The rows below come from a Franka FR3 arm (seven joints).
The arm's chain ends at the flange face. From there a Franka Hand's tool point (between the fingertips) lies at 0.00 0.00 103.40 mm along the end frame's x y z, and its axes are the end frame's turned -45 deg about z.
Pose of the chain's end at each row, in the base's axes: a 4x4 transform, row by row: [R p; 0 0 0 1], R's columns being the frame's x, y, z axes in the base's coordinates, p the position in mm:
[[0.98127, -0.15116, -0.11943, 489.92], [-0.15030, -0.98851, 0.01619, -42.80], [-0.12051, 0.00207, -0.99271, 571.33], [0, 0, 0, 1]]
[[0.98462, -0.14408, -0.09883, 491.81], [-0.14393, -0.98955, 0.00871, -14.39], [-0.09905, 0.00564, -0.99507, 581.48], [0, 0, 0, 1]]
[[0.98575, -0.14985, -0.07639, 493.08], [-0.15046, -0.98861, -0.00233, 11.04], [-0.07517, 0.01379, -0.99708, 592.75], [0, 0, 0, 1]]
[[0.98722, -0.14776, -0.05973, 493.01], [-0.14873, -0.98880, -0.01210, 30.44], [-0.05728, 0.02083, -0.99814, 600.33], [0, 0, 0, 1]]
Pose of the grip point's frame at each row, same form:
[[0.80075, 0.58698, -0.11943, 477.57], [0.59270, -0.80526, 0.01619, -41.13], [-0.08668, -0.08375, -0.99271, 468.68], [0, 0, 0, 1]]
[[0.79811, 0.59435, -0.09883, 481.59], [0.59794, -0.80149, 0.00871, -13.49], [-0.07403, -0.06605, -0.99507, 478.59], [0, 0, 0, 1]]
[[0.80299, 0.59107, -0.07639, 485.18], [0.59266, -0.80544, -0.00233, 10.80], [-0.06290, -0.04340, -0.99708, 489.65], [0, 0, 0, 1]]
[[0.80255, 0.59359, -0.05973, 486.83], [0.59402, -0.80436, -0.01210, 29.19], [-0.05523, -0.02577, -0.99814, 497.12], [0, 0, 0, 1]]

